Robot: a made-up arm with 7 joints.
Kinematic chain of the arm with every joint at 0, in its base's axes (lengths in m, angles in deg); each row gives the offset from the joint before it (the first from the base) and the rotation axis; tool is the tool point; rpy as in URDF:
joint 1: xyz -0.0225 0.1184 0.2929 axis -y
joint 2: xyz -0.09 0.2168 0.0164 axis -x
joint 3: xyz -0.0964 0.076 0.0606 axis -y
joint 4: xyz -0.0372 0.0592 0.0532 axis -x
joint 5: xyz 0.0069 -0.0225 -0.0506 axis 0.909 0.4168 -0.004
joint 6: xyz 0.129 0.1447 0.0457 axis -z
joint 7: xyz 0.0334 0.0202 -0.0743 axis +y
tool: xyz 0.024 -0.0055 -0.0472 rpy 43.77 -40 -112.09
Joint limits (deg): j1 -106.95..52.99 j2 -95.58..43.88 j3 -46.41..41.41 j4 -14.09..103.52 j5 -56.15..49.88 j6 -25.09..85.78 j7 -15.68..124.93
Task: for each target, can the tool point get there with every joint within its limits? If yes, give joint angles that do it. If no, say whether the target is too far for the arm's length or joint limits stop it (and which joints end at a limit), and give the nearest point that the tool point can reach.
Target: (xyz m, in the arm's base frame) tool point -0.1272 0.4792 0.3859
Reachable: yes | joints 34.64 -58.35 1.93 17.44 -27.07 3.85 29.85
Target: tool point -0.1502 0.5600 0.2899
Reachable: yes | joints 8.73 -13.51 -15.51 16.65 -21.44 4.24 114.22
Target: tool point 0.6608 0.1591 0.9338
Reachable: no: too far | nearest point 0.2771 0.2598 0.5739 | short by 0.536 m
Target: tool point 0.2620 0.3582 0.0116
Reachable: no: joint limits stop it (at a limit: joint 1, joint 2, joint 4, joint 5, joint 6, joint 7) | nearest point 0.1178 0.4191 0.0511 | short by 0.161 m
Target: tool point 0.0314 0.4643 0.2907
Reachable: yes | joints -81.71 -21.28 20.31 36.49 -22.03 -8.46 10.88
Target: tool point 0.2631 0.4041 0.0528
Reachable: no: joint limits stop it (at a limit: joint 1, joint 4, joint 5, joint 6, joint 7) | nearest point 0.2392 0.3910 0.1879 | short by 0.138 m
